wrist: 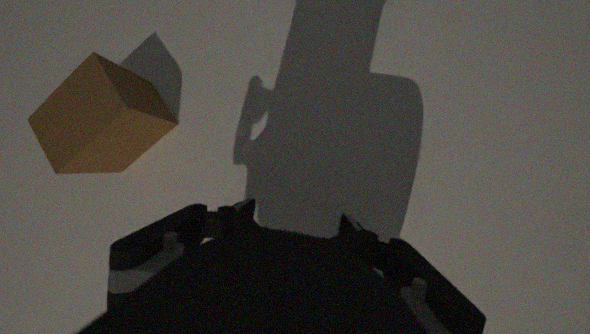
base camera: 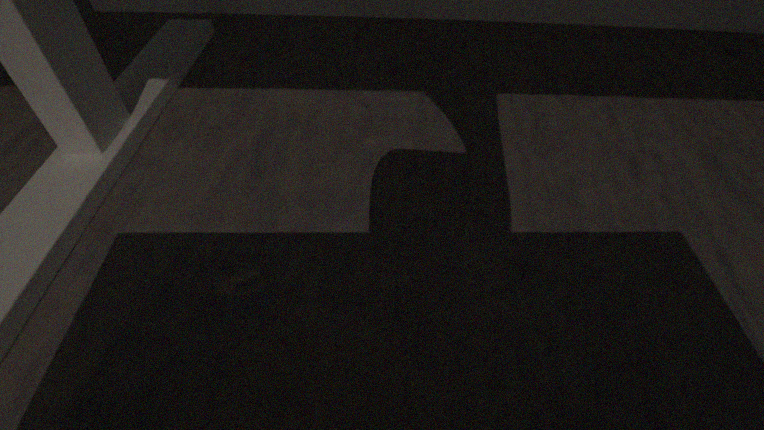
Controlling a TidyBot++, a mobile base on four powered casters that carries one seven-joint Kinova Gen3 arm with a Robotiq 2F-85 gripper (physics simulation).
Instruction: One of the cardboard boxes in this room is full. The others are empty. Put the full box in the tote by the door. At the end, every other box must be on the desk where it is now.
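Frame: origin at the arm's base, x down, y left, z ahead, level; metres.
Where they show: gripper, fingertip midpoint: [wrist: 296, 216].
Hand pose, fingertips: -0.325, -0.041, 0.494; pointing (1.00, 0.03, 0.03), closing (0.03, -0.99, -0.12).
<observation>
After its pixels a point has its place, as x, y, z.
A cardboard box [wrist: 92, 122] {-0.373, 0.125, 0.572} stands on the pale desk top [wrist: 500, 125] {-0.323, -0.227, 0.587} at the upper left of the wrist view. Its shadow falls behind it. Whether it is full or empty cannot be told. My gripper [wrist: 296, 216] {-0.325, -0.041, 0.494} is open, with its fingertips wide apart and no object between them. It is above the desk, to the lower right of the box and apart from it. The tote and the other boxes do not show in either view.
The arm and gripper cast a large shadow on the desk top. In the base camera view, a pale desk leg frame [base camera: 48, 197] {0.372, 0.354, 0.421} stands at the left beside the wooden floor [base camera: 267, 160] {0.397, 0.137, 0.511}. A grey wall [base camera: 427, 10] {0.380, -0.103, 0.947} runs along the top, and dark shadow covers the foreground.
</observation>
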